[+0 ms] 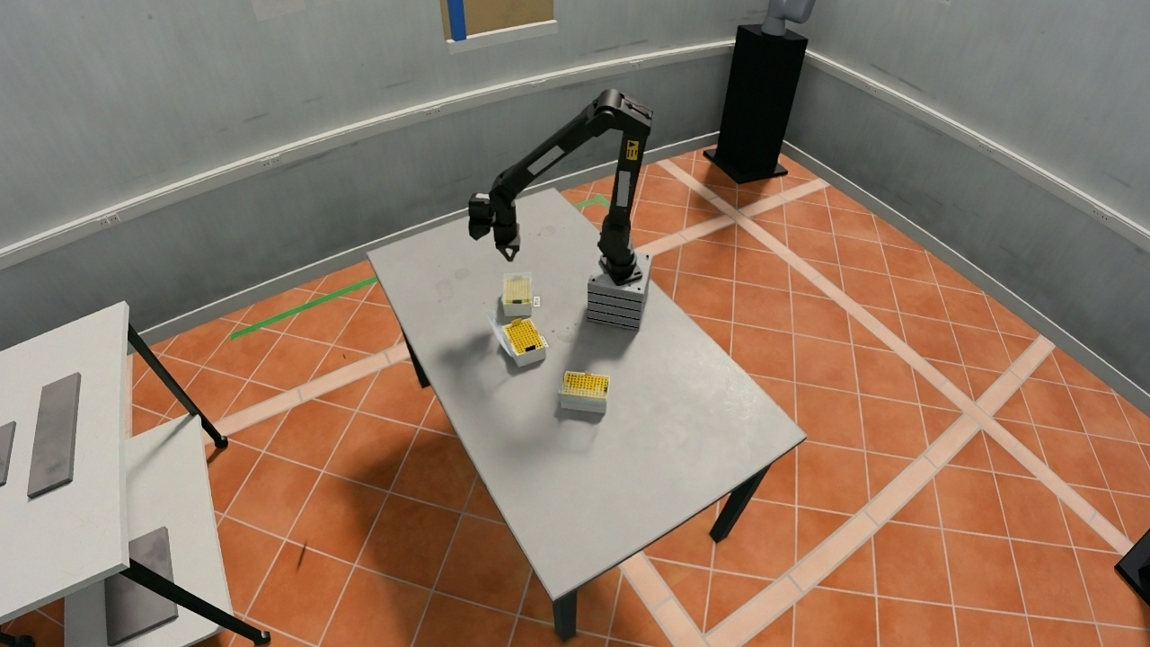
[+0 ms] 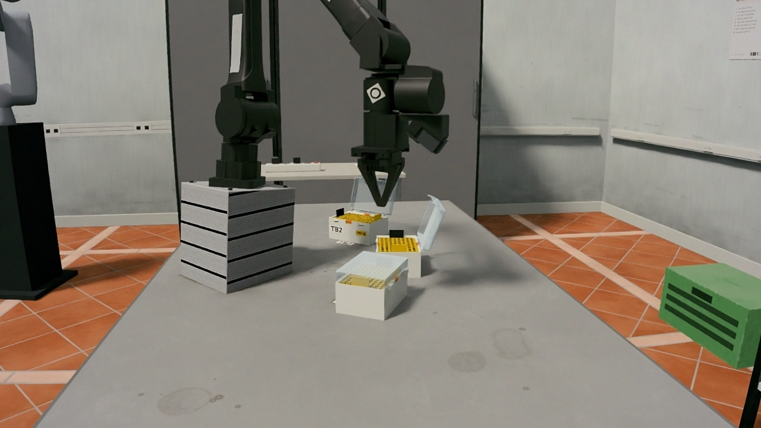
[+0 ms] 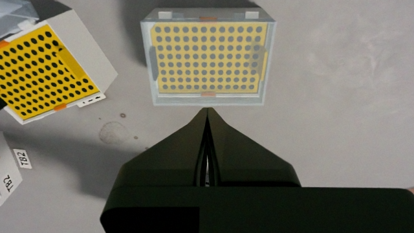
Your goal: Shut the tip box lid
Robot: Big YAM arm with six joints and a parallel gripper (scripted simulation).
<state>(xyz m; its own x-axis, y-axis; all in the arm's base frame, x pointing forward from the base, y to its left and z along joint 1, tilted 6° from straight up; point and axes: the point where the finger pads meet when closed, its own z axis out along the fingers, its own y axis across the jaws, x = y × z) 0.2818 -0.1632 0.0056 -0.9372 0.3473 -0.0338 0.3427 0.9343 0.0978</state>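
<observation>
Right now my hand is 14 cm above the box and 1 cm past it. Also, from my hand: lid: 19 cm to the left, 10 cm ahead, 8 cm below; bench tag reading tb4: 18 cm below, 7 cm behind, 2 cm to the left.
</observation>
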